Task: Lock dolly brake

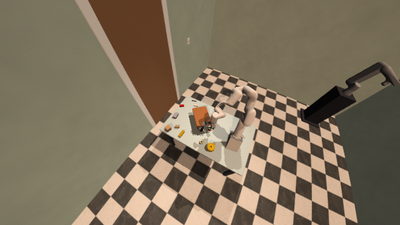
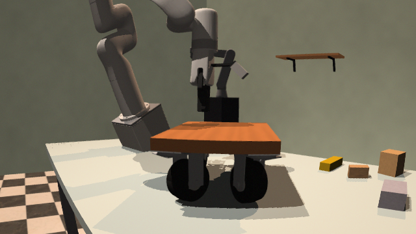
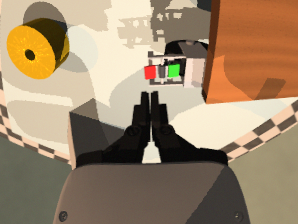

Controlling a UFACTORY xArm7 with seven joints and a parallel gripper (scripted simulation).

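My hand is 1 cm short of the brake pedal, 1 cm to the left of it and 8 cm above it. The rest, counted from my hand: lilac block: 56 cm ahead, 1 cm to the right, 15 cm below; then yellow disc: 9 cm behind, 18 cm to the left, 14 cm below; then cube: 52 cm ahead, 22 cm to the left, 14 cm below.
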